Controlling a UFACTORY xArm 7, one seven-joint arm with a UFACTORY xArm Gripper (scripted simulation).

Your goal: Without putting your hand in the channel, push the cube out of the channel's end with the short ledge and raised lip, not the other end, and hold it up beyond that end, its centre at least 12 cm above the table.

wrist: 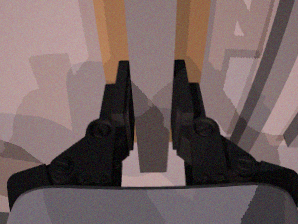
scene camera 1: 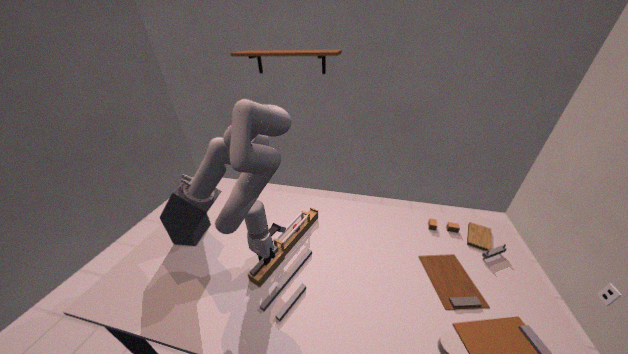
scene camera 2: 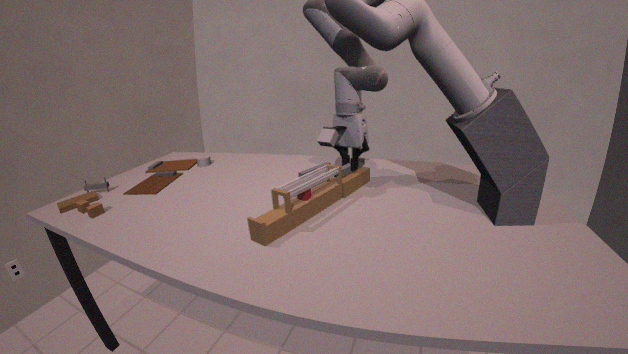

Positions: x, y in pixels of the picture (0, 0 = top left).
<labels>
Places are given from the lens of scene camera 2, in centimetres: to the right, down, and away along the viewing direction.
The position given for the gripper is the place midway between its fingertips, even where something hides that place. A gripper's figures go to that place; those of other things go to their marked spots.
gripper (scene camera 2: 350, 169): 11, -2, 88
channel (scene camera 2: 265, 229): -10, 11, 59
</labels>
